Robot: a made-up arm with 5 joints. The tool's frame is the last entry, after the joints. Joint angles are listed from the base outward.
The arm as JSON. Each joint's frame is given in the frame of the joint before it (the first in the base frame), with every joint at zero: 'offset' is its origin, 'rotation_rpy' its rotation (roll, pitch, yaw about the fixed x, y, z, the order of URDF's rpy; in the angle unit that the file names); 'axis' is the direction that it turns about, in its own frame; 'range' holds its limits. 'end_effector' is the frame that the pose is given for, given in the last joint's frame.
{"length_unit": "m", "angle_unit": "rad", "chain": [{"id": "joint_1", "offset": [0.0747, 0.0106, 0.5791], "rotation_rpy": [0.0, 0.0, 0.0], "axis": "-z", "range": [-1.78, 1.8]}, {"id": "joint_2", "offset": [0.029, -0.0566, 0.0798], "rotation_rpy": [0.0, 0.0, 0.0], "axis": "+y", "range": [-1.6, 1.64]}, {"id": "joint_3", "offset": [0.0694, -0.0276, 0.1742], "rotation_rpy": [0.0, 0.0, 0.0], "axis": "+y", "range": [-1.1, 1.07]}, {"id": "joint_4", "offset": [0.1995, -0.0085, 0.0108], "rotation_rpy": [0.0, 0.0, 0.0], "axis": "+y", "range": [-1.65, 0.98]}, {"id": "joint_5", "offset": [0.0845, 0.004, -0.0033], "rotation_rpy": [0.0, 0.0, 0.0], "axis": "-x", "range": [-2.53, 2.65]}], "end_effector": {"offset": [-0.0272, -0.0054, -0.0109], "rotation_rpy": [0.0, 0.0, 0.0]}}
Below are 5 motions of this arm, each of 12 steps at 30 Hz.
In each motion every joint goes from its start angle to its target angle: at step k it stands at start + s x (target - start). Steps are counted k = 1, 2, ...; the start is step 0. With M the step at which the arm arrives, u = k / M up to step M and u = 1 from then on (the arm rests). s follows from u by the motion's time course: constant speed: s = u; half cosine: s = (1 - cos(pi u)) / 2; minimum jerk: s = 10 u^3 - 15 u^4 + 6 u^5.
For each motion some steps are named. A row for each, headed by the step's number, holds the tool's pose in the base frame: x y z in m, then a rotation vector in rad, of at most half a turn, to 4 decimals.
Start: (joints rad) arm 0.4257 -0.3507 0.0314 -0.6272 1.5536
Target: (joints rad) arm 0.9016 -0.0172 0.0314 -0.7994 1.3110
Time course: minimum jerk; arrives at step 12
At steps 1, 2, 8, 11, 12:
1: 0.2633 -0.1850 0.9665 -1.6040 -0.4375 -1.0561
2: 0.2631 -0.1890 0.9643 -1.6030 -0.4257 -1.0606
8: 0.2257 -0.2899 0.9021 -1.5388 -0.1404 -1.2003
11: 0.2049 -0.3149 0.8826 -1.5086 -0.0670 -1.2470
12: 0.2043 -0.3155 0.8821 -1.5078 -0.0652 -1.2482

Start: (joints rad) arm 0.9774 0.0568 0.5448 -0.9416 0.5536
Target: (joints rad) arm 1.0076 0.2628 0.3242 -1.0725 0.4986
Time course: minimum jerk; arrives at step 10
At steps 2, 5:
2: 0.1811 -0.3252 0.7344 -0.6714 -0.0456 -1.0397
5: 0.1849 -0.3391 0.7309 -0.6807 -0.1131 -1.0635

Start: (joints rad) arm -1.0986 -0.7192 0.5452 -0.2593 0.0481
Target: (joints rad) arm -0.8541 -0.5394 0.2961 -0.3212 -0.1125
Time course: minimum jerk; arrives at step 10
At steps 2, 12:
2: 0.2613 0.1614 0.8941 0.2044 -0.4169 1.0574
12: 0.3066 0.1354 0.9208 0.3441 -0.4832 0.8616

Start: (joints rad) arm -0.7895 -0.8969 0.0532 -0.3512 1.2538
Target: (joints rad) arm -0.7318 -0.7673 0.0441 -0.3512 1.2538
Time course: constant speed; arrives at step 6
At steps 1, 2, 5, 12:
1: 0.2102 0.0029 1.0298 -0.6148 -1.3143 -0.0973
2: 0.2156 0.0070 1.0286 -0.6328 -1.2992 -0.0914
5: 0.2324 0.0184 1.0240 -0.6855 -1.2525 -0.0741
12: 0.2381 0.0219 1.0222 -0.7026 -1.2365 -0.0684

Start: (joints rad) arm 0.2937 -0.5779 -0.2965 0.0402 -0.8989
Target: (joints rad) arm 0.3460 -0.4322 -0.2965 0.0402 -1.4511
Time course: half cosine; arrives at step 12
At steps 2, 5, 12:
2: 0.2074 -0.1170 1.0344 0.7533 -0.8784 0.1221
5: 0.2209 -0.1223 1.0288 0.9159 -0.8455 0.1584
12: 0.2468 -0.1349 1.0158 1.2581 -0.7838 0.2186

